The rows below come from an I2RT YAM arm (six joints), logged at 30 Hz.
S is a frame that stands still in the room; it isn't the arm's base.
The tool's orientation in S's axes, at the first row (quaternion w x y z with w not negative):
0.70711 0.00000 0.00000 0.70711
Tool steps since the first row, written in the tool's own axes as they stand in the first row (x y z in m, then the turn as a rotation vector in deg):
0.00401 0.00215 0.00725 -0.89 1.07 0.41
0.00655 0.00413 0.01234 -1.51 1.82 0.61
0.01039 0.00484 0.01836 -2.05 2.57 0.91
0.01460 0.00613 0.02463 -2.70 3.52 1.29
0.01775 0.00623 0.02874 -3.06 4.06 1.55
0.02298 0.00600 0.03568 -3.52 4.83 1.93
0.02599 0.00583 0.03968 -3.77 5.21 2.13
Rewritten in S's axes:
-0.00215 0.00401 0.00725 -1.07 -0.89 0.41
-0.00413 0.00655 0.01234 -1.82 -1.51 0.61
-0.00484 0.01039 0.01836 -2.57 -2.05 0.91
-0.00613 0.01460 0.02463 -3.52 -2.70 1.29
-0.00623 0.01775 0.02874 -4.06 -3.06 1.55
-0.00600 0.02298 0.03568 -4.83 -3.52 1.93
-0.00583 0.02599 0.03968 -5.21 -3.77 2.13

